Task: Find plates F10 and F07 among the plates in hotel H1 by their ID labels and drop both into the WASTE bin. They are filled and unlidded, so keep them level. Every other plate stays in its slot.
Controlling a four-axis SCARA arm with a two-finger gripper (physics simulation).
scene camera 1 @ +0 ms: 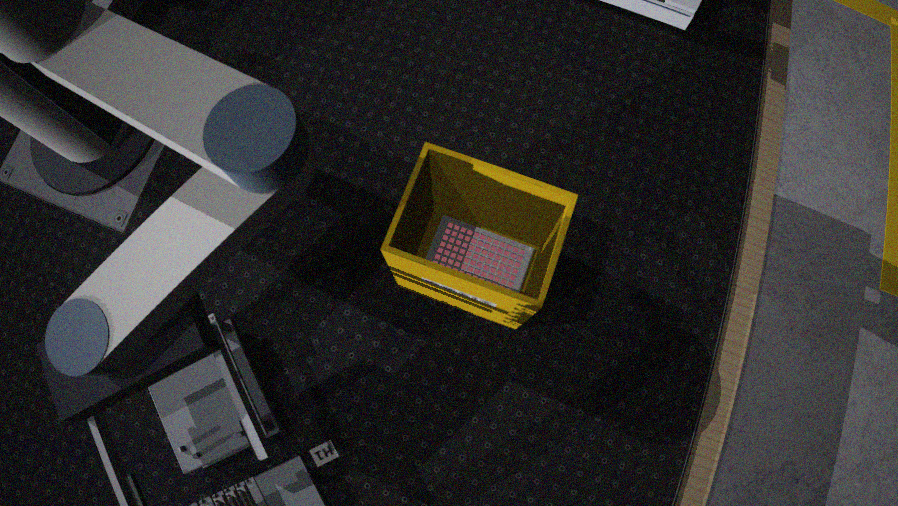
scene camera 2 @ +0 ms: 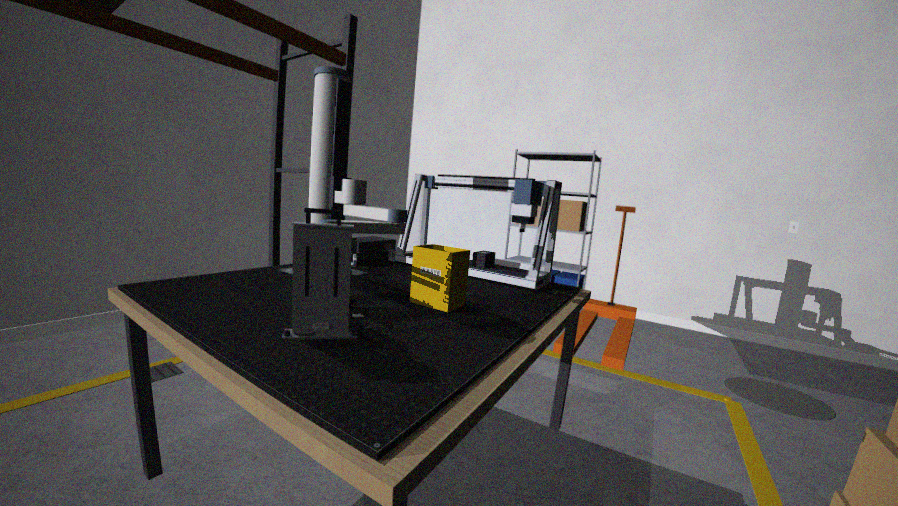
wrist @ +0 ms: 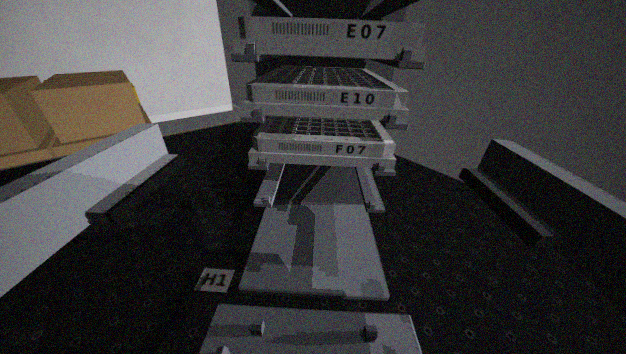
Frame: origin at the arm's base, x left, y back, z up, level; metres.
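Seen in the pictures: gripper, fingertip midpoint: [scene camera 1: 199,490] [wrist: 321,150]; arm's base, origin of the base link: [scene camera 1: 99,125].
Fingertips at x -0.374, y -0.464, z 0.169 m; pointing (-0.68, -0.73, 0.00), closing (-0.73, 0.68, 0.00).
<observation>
Offsets run from my fingertips to a thing's middle. "pt": to the spot under its first point.
My gripper [scene camera 1: 194,485] [wrist: 321,150] is open and empty, its fingers spread wide in front of hotel H1 @(dx -0.082, dy -0.086, dz +0.004 m) [scene camera 2: 321,276] [wrist: 372,187]. In the wrist view, plate F07 @(dx -0.054, dy -0.057, dz -0.010 m) [wrist: 320,146] lies level in the lowest slot shown, its label readable. Plate E10 @(dx -0.054, dy -0.057, dz +0.019 m) [wrist: 325,96] is above it, and plate E07 @(dx -0.054, dy -0.057, dz +0.047 m) [wrist: 320,37] is higher. Label F10 does not show in the wrist view. The yellow WASTE bin @(dx +0.348, dy -0.182, dz -0.056 m) [scene camera 1: 455,281] [scene camera 2: 430,276] stands on the table, with a pink-welled plate @(dx +0.353, dy -0.186, dz -0.143 m) [scene camera 1: 493,254] flat on its floor; that plate's label is not readable.
A low grey stand with pegs @(pt dx +0.053, dy +0.066, dz -0.096 m) [scene camera 1: 201,414] [wrist: 310,327] lies below the gripper, in front of the hotel. The H1 tag @(dx +0.056, dy -0.083, dz -0.156 m) [scene camera 1: 324,452] [wrist: 215,280] is beside the hotel. A gantry machine [scene camera 1: 666,13] [scene camera 2: 502,279] stands beyond the bin.
</observation>
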